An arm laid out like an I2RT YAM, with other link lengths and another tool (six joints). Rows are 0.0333 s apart.
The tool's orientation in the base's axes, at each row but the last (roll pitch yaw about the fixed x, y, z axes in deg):
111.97 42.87 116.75
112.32 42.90 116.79
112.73 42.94 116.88
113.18 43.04 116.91
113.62 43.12 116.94
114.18 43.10 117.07
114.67 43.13 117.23
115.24 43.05 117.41
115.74 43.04 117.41
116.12 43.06 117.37
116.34 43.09 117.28
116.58 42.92 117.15
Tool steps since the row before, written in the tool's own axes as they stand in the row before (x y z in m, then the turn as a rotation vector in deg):
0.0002 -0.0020 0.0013 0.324 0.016 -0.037
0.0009 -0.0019 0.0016 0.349 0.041 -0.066
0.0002 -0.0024 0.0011 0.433 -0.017 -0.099
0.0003 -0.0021 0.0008 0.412 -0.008 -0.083
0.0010 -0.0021 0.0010 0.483 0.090 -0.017
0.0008 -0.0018 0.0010 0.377 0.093 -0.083
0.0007 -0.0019 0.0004 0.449 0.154 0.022
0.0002 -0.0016 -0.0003 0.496 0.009 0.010
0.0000 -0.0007 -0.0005 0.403 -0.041 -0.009
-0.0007 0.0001 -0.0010 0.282 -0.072 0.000
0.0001 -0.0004 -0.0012 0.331 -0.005 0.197
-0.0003 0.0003 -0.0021 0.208 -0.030 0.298
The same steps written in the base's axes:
0.0011 -0.0011 -0.0019 -0.141 0.217 -0.199
0.0011 -0.0005 -0.0023 -0.175 0.246 -0.191
0.0008 -0.0014 -0.0021 -0.238 0.252 -0.278
0.0005 -0.0012 -0.0018 -0.215 0.248 -0.263
0.0005 -0.0007 -0.0024 -0.169 0.378 -0.265
0.0005 -0.0006 -0.0020 -0.196 0.300 -0.171
0.0000 -0.0009 -0.0019 -0.116 0.409 -0.212
-0.0005 -0.0011 -0.0011 -0.157 0.330 -0.336
-0.0005 -0.0006 -0.0003 -0.148 0.230 -0.299
-0.0007 -0.0005 0.0009 -0.103 0.129 -0.240
-0.0012 -0.0004 0.0001 0.073 0.239 -0.293
-0.0018 -0.0003 0.0011 0.205 0.154 -0.259

